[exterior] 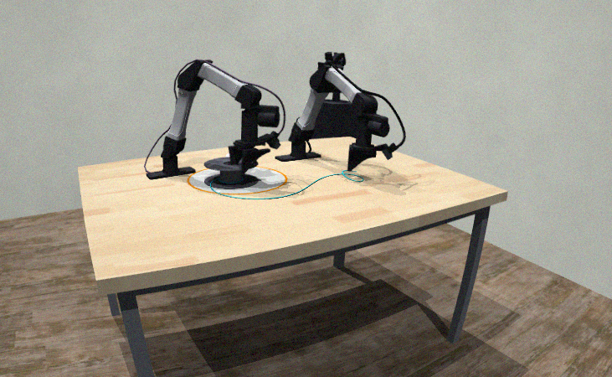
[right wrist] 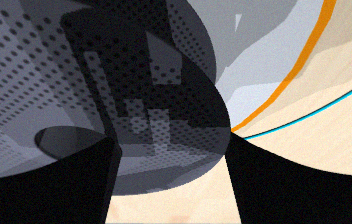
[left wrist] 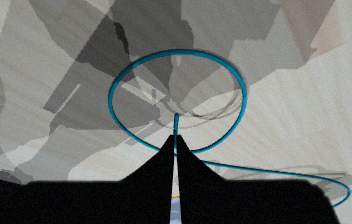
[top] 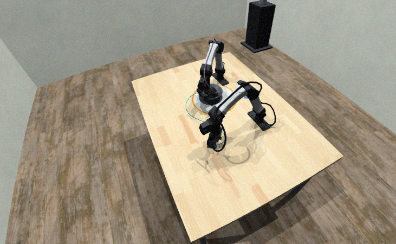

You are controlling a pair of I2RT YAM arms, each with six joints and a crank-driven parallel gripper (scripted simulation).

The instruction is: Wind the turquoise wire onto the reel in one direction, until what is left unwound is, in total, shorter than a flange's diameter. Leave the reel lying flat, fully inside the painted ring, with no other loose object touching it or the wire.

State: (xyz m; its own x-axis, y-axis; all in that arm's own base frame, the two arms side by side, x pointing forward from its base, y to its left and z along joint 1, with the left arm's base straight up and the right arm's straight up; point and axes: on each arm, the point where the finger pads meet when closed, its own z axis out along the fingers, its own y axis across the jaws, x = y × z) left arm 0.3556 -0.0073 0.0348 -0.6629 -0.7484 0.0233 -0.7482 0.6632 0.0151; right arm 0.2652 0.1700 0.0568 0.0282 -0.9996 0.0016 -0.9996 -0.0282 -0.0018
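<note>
The dark reel lies 60 mm behind my right hand and 20 mm below it. From my right hand the other things lie so: orange painted ring (80 mm behind, 60 mm below, 30 mm to the left); card (370 mm behind, 140 mm to the left, 50 mm below).
</note>
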